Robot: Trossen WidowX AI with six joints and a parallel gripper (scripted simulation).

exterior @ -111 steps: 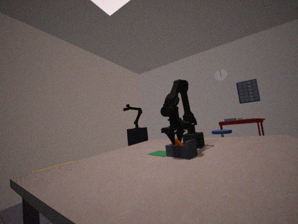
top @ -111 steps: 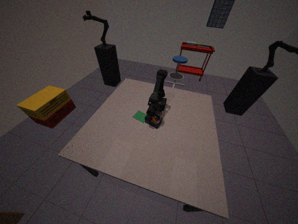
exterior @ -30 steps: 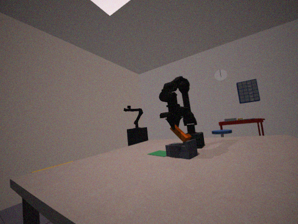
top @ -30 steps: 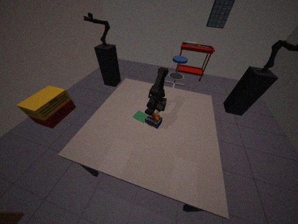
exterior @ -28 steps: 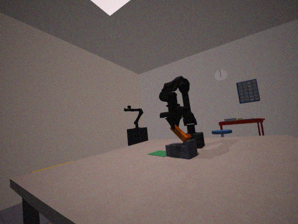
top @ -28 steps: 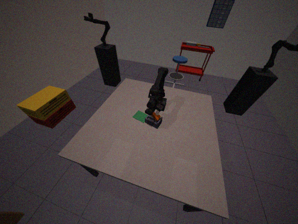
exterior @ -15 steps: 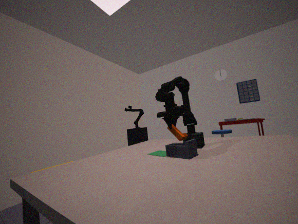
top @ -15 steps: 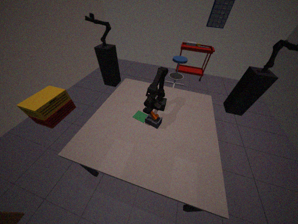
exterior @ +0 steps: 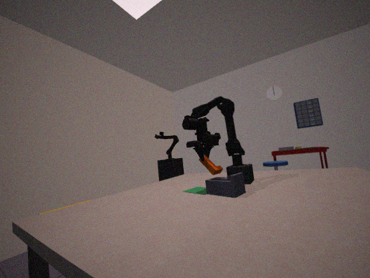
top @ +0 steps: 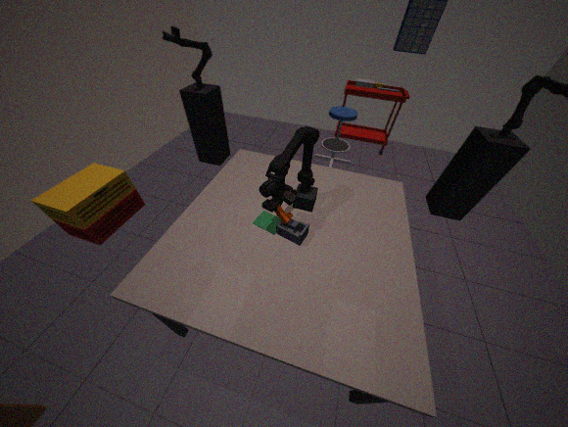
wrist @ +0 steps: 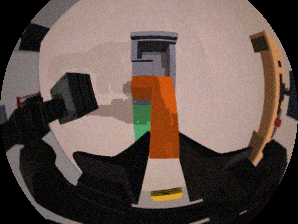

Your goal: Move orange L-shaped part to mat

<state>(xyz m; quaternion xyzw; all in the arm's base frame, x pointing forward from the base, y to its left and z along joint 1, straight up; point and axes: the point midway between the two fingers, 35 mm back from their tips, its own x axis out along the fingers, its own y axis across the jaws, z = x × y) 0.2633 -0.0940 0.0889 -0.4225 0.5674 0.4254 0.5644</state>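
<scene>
The green mat is 170 mm below my gripper tip, 60 mm to the right of it and 30 mm behind it. The rest, counted from my gripper tip: orange L-shaped part 40 mm to the left, 30 mm below, 10 mm behind.
</scene>
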